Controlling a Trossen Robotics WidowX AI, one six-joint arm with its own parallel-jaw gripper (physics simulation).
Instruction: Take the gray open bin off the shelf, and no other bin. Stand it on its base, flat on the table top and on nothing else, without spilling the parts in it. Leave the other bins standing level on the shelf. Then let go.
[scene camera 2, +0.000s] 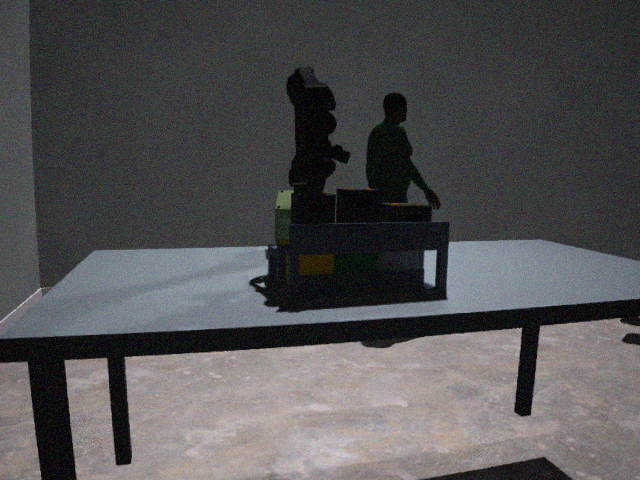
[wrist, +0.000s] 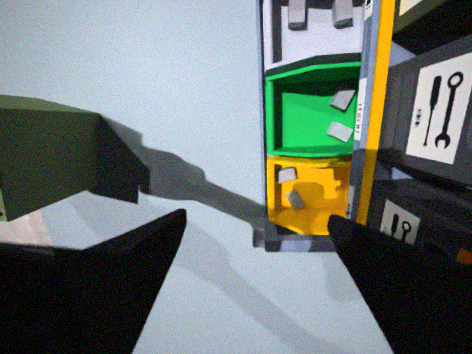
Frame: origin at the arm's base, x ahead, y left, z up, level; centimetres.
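Seen in the pictures: gripper, fingertip midpoint: (wrist: 257, 218).
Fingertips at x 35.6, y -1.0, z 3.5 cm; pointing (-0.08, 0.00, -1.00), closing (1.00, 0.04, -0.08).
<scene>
Offsets run from my fingertips to a thing's top centre. "*": to the spot under its first point. Level surfaces: height alone.
The gray open bin @(dx +6.1, dy +18.6, dz -12.6 cm) (scene camera 2: 399, 260) (wrist: 320, 40) stands on the shelf's lower level, at the end of a row of three, with gray parts in it; the wrist view cuts off its top. The green bin @(dx +7.7, dy +7.5, dz -12.6 cm) (scene camera 2: 355, 262) (wrist: 305, 122) is beside it, and the yellow bin @(dx +9.2, dy -3.6, dz -12.6 cm) (scene camera 2: 316, 263) (wrist: 320, 192) is at the other end. Both hold gray parts. The shelf @(* dx +23.5, dy +8.6, dz -6.6 cm) (scene camera 2: 369, 232) (wrist: 378, 95) stands on the table top @(dz -20.7 cm) (scene camera 2: 175, 304) (wrist: 175, 60). My gripper (wrist: 257, 218) is open and empty, above and apart from the bins, its right fingertip overlapping the yellow bin's lower corner in view. Its fingers are indistinct in the scene view.
Dark cases @(dx +15.5, dy +8.0, dz +2.7 cm) (scene camera 2: 356, 206) (wrist: 432, 115) stand on top of the shelf. A green box-like object (scene camera 2: 282, 224) shows at the shelf's left end, and an olive block (wrist: 50, 150) at the left of the wrist view. A person (scene camera 2: 390, 155) stands behind the table.
</scene>
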